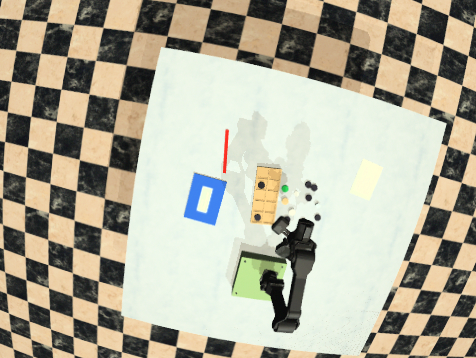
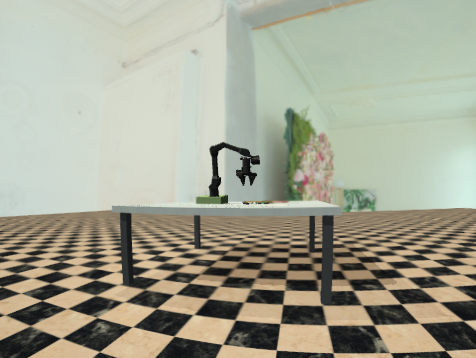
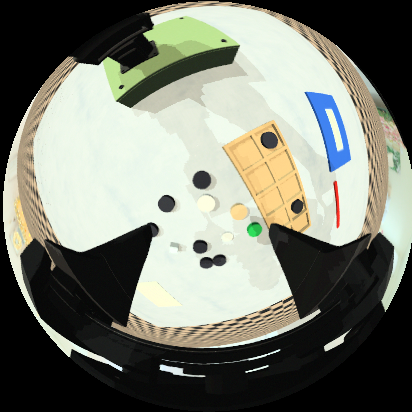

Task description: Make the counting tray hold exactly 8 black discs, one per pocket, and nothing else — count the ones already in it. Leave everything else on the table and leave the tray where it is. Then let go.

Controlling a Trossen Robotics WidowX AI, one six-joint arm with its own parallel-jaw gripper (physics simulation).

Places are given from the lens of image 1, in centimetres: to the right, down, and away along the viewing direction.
tan counting tray [image 1: 265,200]: 11, 9, 143
